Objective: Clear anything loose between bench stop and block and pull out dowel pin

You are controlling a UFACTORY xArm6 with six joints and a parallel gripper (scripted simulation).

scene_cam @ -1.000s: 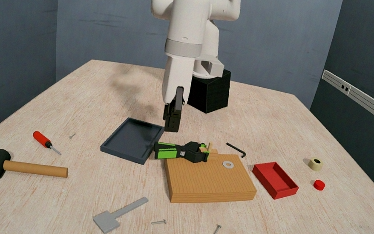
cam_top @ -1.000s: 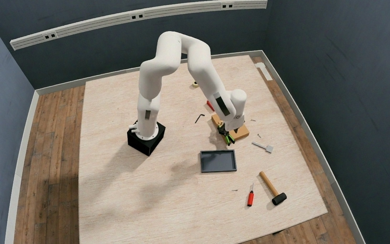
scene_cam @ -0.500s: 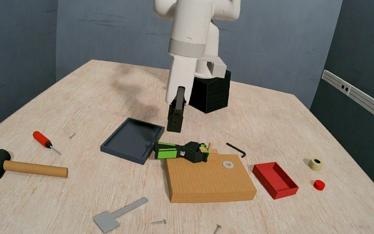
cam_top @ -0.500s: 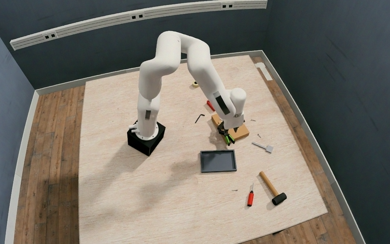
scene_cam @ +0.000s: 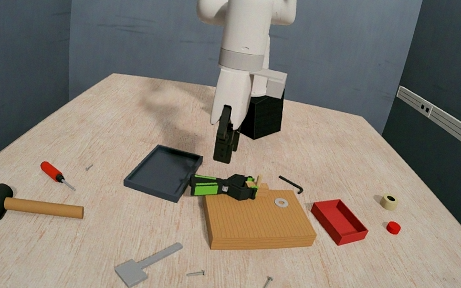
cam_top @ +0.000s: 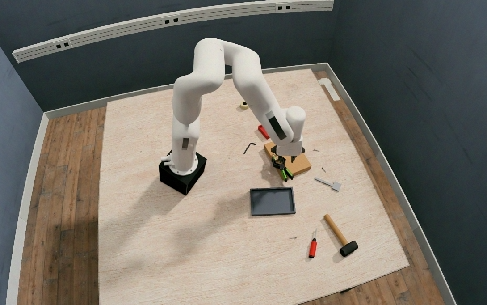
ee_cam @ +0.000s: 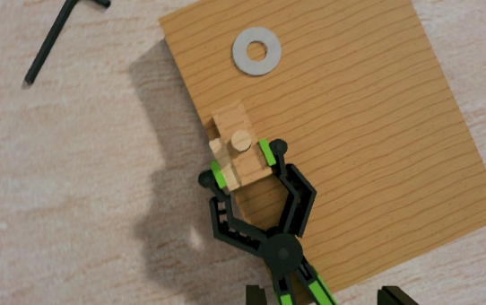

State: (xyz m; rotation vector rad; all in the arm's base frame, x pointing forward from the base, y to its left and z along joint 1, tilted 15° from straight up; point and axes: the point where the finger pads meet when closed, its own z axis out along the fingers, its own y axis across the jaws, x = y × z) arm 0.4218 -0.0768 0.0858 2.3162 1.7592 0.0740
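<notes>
My hand is 10 mm past the dowel pin, 80 mm to the right of it and 80 mm above it. The rest, counted from my hand: grey tray (90 mm behind, 120 mm to the right, 130 mm below); small wooden block (10 mm behind, 80 mm to the left, 100 mm below); washer (10 mm ahead, 130 mm to the left, 100 mm below).
</notes>
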